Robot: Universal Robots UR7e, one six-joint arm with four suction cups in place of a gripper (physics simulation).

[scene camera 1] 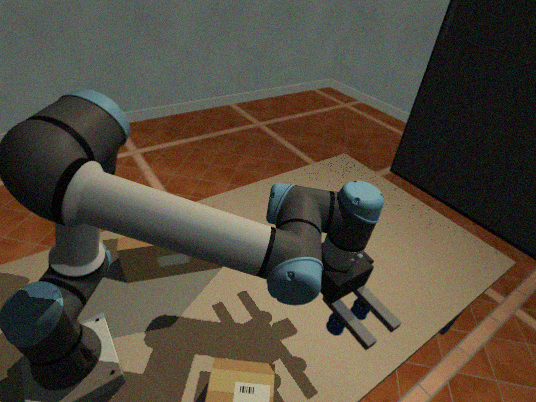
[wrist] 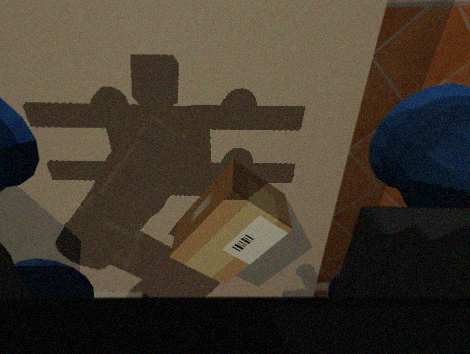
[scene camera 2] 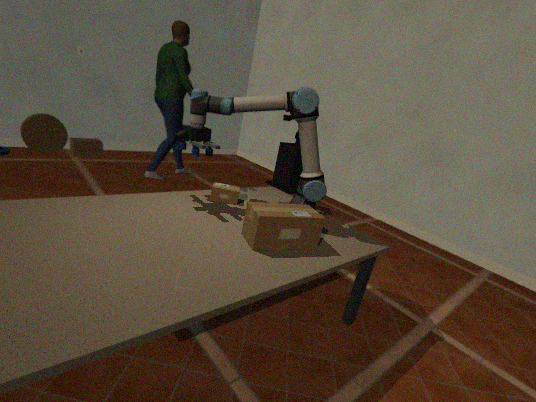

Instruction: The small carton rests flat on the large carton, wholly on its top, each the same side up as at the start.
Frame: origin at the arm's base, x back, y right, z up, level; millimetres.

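Seen in the pictures: end effector, tool point: (wrist: 209, 226) (scene camera 2: 195, 152); arm's base, origin of the base link: (scene camera 1: 69, 357).
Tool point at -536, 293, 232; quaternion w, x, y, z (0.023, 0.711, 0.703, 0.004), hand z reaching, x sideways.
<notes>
Pixels of each thing's middle, then the offset from my tool point to it, as dx, dy, dz. Level surfaces: height alone.
- small carton, body centre: (wrist: 229, 224) (scene camera 1: 241, 389) (scene camera 2: 225, 193) +210, -2, -226
- large carton, body centre: (scene camera 1: 172, 242) (scene camera 2: 282, 225) +184, -502, -189
- table, its level: dz -264
The small carton (scene camera 1: 223, 374) (scene camera 2: 226, 195) (wrist: 207, 250) rests on the table, with a white barcode label on its top. In scene camera 1 its lower part is cut off by the frame. The large carton (scene camera 1: 142, 265) (scene camera 2: 287, 226) rests on the table, apart from the small one; the forearm hides part of it in scene camera 1. My gripper (scene camera 1: 348, 321) (scene camera 2: 200, 149) is open, with nothing on its cups. It hangs well above the table, to the right of the small carton in scene camera 1 and up to its left in scene camera 2.
The table (scene camera 1: 430, 285) (scene camera 2: 125, 265) (wrist: 300, 45) carries both cartons and the arm's shadow. A person (scene camera 2: 172, 75) in a green top stands behind the arm in scene camera 2. A large black panel (scene camera 1: 480, 125) stands beyond the table. A round object (scene camera 2: 44, 132) and a block (scene camera 2: 86, 147) are at the back left.
</notes>
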